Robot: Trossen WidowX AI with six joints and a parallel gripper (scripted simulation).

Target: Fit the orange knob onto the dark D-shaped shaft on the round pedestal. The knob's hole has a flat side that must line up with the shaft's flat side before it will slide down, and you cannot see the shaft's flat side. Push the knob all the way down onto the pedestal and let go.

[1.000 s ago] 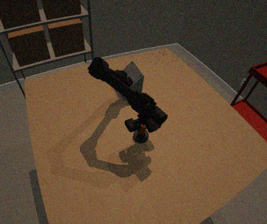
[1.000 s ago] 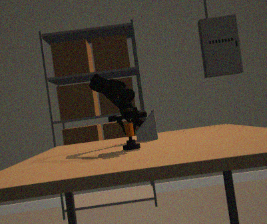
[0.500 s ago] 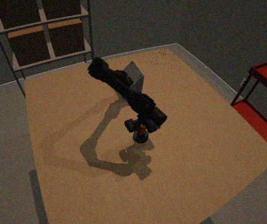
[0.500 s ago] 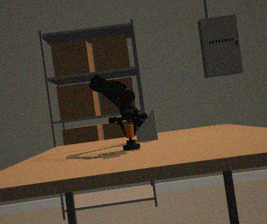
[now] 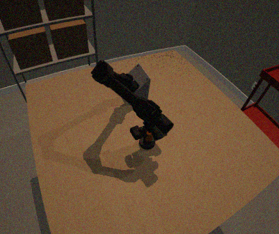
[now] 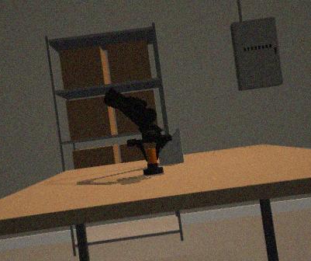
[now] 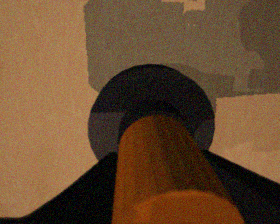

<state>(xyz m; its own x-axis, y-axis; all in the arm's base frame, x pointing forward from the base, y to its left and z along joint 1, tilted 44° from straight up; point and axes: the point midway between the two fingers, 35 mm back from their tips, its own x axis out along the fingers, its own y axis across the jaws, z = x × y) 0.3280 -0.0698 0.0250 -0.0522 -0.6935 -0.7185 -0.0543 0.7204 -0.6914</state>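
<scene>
Now: gripper tip 20 mm below the orange knob. The rest, counted from my gripper tip: round dark pedestal: 20 mm below.
</scene>
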